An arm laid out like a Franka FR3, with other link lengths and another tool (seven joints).
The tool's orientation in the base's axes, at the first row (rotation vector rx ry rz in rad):
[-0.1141 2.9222 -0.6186]
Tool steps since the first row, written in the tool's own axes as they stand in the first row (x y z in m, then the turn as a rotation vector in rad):
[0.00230 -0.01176 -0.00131 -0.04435 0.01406 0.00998]
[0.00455 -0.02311 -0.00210 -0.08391 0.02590 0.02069]
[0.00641 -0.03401 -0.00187 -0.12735 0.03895 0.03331]
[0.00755 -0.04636 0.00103 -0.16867 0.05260 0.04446]
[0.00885 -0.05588 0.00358 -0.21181 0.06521 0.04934]
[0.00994 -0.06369 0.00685 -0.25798 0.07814 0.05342]
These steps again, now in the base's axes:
[-0.00198 -0.01045 0.00568 0.04474 0.01355 -0.00886]
[-0.00384 -0.02072 0.01072 0.08498 0.02428 -0.01812]
[-0.00517 -0.03095 0.01472 0.12931 0.03577 -0.02908]
[-0.00529 -0.04348 0.01699 0.17127 0.04816 -0.03923]
[-0.00574 -0.05331 0.01840 0.21405 0.06228 -0.04306]
[-0.00595 -0.06185 0.01848 0.25967 0.07733 -0.04589]

